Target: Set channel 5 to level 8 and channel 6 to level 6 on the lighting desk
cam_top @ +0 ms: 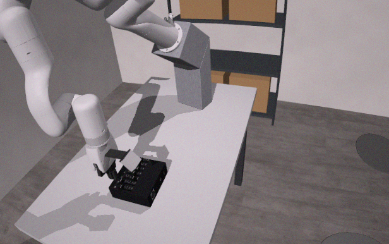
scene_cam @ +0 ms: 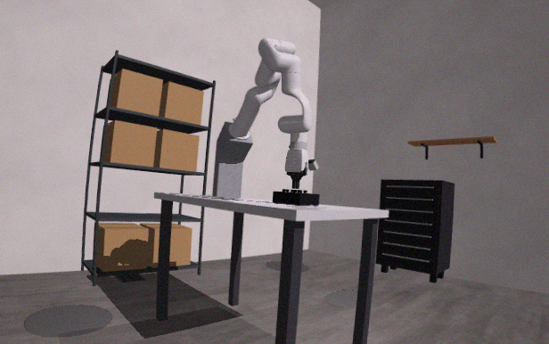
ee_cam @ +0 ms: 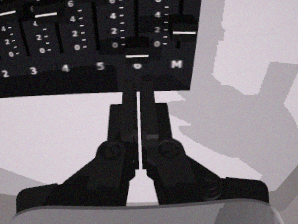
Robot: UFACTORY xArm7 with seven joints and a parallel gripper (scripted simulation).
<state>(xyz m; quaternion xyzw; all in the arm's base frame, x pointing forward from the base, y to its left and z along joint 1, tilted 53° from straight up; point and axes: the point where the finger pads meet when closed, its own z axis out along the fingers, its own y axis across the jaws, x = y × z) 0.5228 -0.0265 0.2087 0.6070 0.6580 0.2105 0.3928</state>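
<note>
The channel 6 fader cap lies 30 mm to the left of my hand and 30 mm below it. Round my hand: channel 5 fader cap (20 mm behind, 60 mm to the left, 30 mm below); master fader cap (30 mm ahead, 40 mm to the left, 30 mm below).
</note>
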